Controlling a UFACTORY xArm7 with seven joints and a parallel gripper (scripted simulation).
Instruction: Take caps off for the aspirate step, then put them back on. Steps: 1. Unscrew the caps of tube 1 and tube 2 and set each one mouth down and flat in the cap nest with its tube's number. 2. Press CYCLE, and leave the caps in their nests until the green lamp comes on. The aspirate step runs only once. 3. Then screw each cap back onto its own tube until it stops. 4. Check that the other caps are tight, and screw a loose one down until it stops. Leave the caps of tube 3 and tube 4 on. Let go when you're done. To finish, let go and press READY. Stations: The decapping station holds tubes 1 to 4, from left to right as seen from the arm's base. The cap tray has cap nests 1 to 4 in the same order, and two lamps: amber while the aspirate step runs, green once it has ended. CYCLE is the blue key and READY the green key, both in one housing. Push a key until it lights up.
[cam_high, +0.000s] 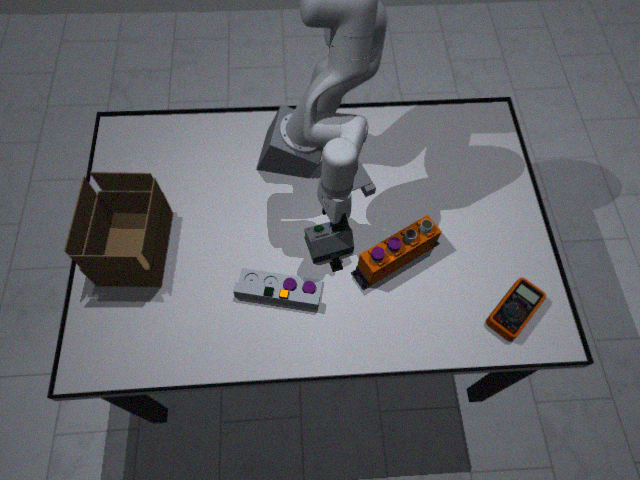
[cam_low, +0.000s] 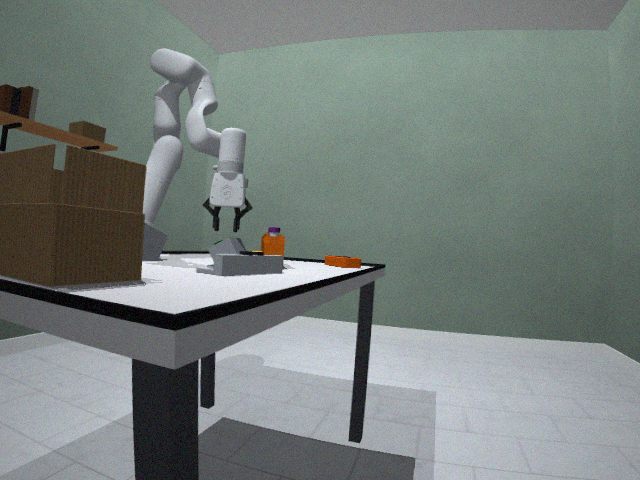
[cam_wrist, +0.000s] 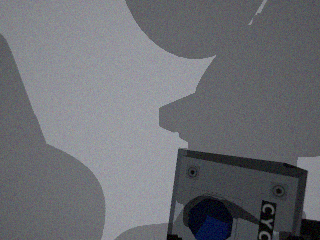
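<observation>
Right now the blue key is 10 mm behind my hand, 10 mm to the left of it and 50 mm below it. The rest, counted from my hand: green key 10 mm ahead, 40 mm to the right, 50 mm below; then purple cap 150 mm ahead, 110 mm to the right, 110 mm below; then grey key housing 10 mm ahead, 10 mm to the right, 70 mm below.
</observation>
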